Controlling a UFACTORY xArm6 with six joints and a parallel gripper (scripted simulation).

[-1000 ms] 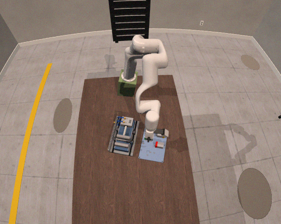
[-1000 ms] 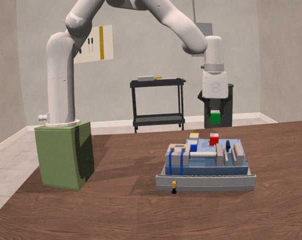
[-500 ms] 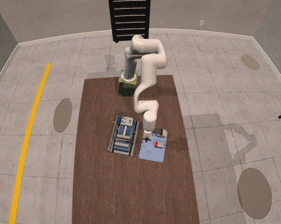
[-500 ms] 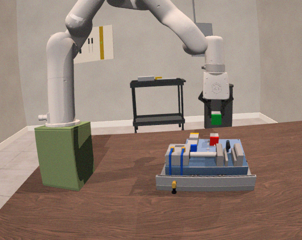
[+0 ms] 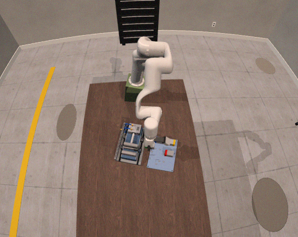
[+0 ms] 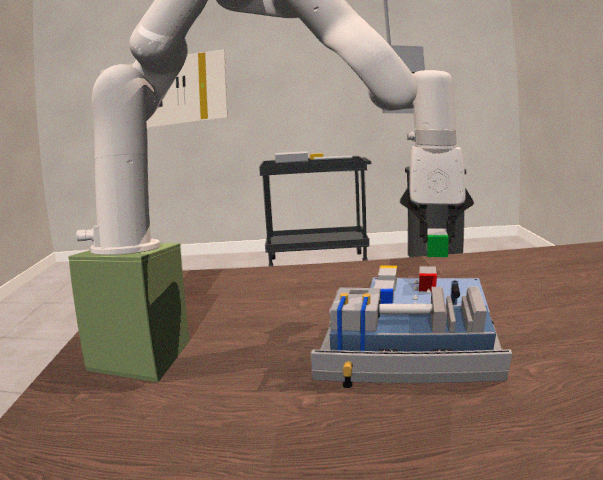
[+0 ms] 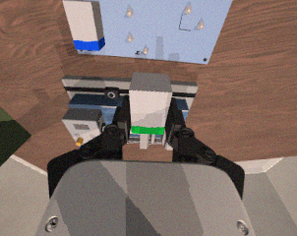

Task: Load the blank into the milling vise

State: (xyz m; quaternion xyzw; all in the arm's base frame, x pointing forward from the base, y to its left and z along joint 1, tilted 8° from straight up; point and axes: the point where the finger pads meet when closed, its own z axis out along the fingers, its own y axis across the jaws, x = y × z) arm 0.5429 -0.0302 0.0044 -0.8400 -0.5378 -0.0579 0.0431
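My gripper is now 6 cm past the moving jaw, 12 cm to the left of it and 9 cm above it. Also, from my hand: push rod: 11 cm behind, 10 cm to the right, 9 cm below; green-ended blank: 2 cm below; dark work stop rod: 1 cm behind, 9 cm to the right, 8 cm below.
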